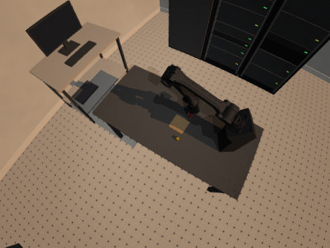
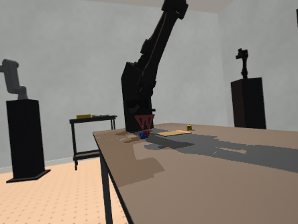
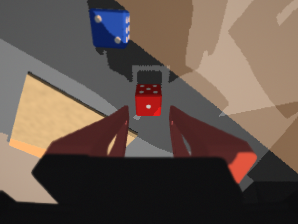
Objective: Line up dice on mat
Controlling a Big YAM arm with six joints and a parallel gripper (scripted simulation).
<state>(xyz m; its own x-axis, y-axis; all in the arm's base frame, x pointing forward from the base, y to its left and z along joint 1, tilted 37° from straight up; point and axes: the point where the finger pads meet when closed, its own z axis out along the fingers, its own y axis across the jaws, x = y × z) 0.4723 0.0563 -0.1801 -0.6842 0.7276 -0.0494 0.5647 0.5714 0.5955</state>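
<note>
My hand is 3 cm above the red die. From my hand the other things lie so: tan mat 13 cm to the left, 4 cm below, 2 cm ahead; then blue die 7 cm ahead, 3 cm below, 2 cm to the right; then yellow die 25 cm to the left, 7 cm behind, 3 cm below.
</note>
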